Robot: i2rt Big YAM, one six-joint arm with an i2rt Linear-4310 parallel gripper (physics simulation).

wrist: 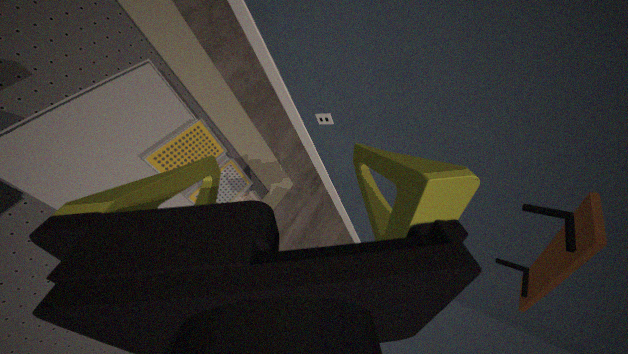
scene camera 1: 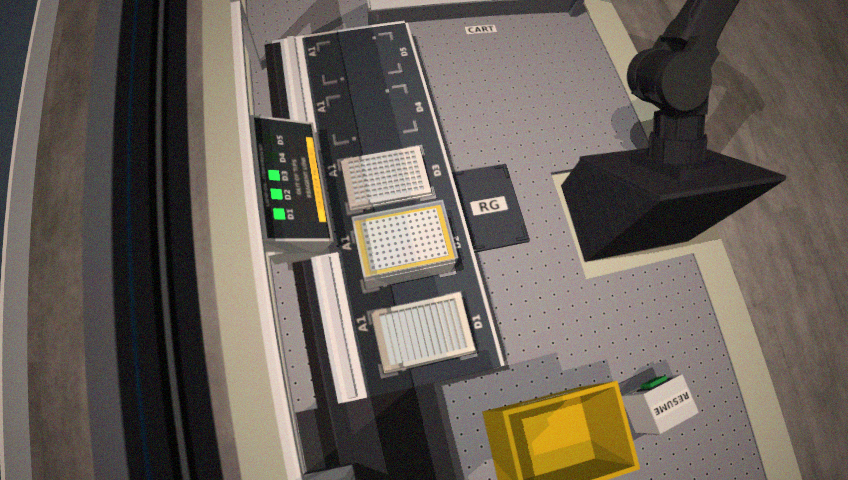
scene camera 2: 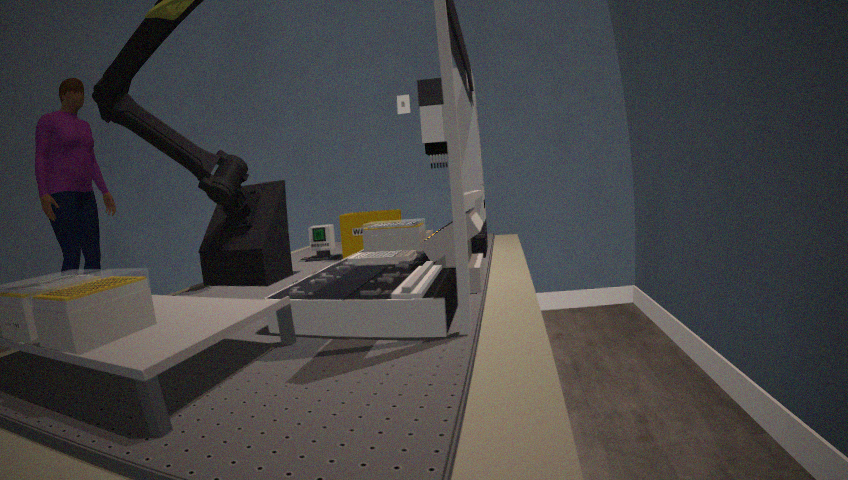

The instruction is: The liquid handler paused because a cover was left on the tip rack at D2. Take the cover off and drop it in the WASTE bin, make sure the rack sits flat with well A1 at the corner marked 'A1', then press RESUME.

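Places are measured from the arm's base along level axes (x right, y ahead, z up), in millimetres.
Where they show: gripper, fingertip midpoint: (wrist: 286, 157); arm's base at its link origin: (scene camera 1: 676, 167) (scene camera 2: 243, 212).
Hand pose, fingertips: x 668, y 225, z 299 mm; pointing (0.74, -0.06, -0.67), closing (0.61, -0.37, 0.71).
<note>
Each offset is from my fingertips to the top centre of the thing. "spot": to the spot under its first point.
The tip rack at D2 (scene camera 1: 408, 239) (scene camera 2: 389, 239) has a white top with a yellow border and looks flat. A clear cover {dx -662, dy +183, dz -352 mm} (scene camera 1: 398, 209) (scene camera 2: 410, 221) sits over it. The corner mark 'A1' {spot: dx -626, dy +260, dz -423 mm} (scene camera 1: 346, 242) is beside its left side in scene camera 1; well A1 cannot be made out. The yellow WASTE bin {dx -980, dy +49, dz -341 mm} (scene camera 1: 499, 443) (scene camera 2: 371, 215) stands near the green RESUME button {dx -955, dy -117, dz -381 mm} (scene camera 1: 656, 381) (scene camera 2: 319, 234) on its white box. My gripper (wrist: 286, 157) is open and empty, high up and away from D2; part of a finger shows at the top of scene camera 2.
A ribbed labware piece {dx -786, dy +187, dz -391 mm} (scene camera 1: 423, 331) sits at D1, a white plate {dx -538, dy +179, dz -408 mm} (scene camera 1: 386, 178) at D3. A status screen {spot: dx -537, dy +316, dz -357 mm} (scene camera 1: 292, 178) and an upright post {spot: dx -214, dy +355, dz -275 mm} (scene camera 2: 455, 178) stand beside the deck. A raised shelf {spot: dx -69, dy +54, dz -416 mm} (scene camera 2: 202, 321) (wrist: 100, 120) bears yellow-topped racks {dx +14, dy -57, dz -345 mm} (scene camera 2: 95, 303) (wrist: 185, 147). A person (scene camera 2: 68, 148) stands behind.
</note>
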